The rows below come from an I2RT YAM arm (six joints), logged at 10 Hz.
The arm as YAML. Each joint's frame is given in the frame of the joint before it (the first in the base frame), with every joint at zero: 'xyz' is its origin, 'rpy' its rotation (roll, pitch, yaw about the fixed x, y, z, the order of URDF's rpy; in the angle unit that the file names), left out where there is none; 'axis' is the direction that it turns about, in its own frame. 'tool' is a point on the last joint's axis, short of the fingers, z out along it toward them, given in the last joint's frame.
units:
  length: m
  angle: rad
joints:
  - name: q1
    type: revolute
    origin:
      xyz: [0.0, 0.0, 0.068]
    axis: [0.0, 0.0, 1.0]
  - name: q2
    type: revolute
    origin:
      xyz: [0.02, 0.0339, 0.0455]
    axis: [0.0, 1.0, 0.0]
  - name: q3
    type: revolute
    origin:
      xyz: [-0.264, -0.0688, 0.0]
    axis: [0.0, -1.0, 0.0]
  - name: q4
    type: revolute
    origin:
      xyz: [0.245, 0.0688, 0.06]
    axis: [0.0, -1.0, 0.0]
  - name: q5
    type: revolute
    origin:
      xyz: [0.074, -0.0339, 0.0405]
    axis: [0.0, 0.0, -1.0]
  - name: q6
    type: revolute
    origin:
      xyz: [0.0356, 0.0, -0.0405]
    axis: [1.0, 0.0, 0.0]
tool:
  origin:
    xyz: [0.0, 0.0, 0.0]
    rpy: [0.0, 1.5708, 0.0]
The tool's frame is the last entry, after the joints.
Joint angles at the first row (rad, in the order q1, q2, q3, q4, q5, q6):
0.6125 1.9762 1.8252 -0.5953 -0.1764 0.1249
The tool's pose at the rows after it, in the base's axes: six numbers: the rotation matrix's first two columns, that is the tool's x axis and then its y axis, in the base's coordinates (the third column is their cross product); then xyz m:
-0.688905 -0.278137 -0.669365 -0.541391 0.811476 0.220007 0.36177 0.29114 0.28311
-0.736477 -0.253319 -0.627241 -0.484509 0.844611 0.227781 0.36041 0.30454 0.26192
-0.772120 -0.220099 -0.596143 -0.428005 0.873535 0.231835 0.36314 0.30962 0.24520
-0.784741 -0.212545 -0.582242 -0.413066 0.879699 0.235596 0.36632 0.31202 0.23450
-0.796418 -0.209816 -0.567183 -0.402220 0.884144 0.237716 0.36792 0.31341 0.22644
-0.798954 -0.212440 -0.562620 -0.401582 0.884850 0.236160 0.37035 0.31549 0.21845
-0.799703 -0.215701 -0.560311 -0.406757 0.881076 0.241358 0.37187 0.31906 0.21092
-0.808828 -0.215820 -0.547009 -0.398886 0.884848 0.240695 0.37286 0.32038 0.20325
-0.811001 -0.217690 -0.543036 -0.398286 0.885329 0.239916 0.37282 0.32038 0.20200
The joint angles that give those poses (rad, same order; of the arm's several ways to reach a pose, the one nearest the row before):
0.6697 2.0243 1.8252 -0.5953 -0.1039 0.2123
0.6972 2.0712 1.8252 -0.5960 -0.0585 0.2829
0.7040 2.1082 1.8252 -0.5941 -0.0269 0.3386
0.7036 2.1330 1.8252 -0.5842 -0.0254 0.3531
0.7036 2.1506 1.8252 -0.5835 -0.0261 0.3634
0.7036 2.1696 1.8252 -0.5705 -0.0265 0.3630
0.7067 2.1883 1.8251 -0.5522 -0.0334 0.3634
0.7075 2.2048 1.8252 -0.5514 -0.0330 0.3702
0.7074 2.2071 1.8252 -0.5541 -0.0338 0.3702

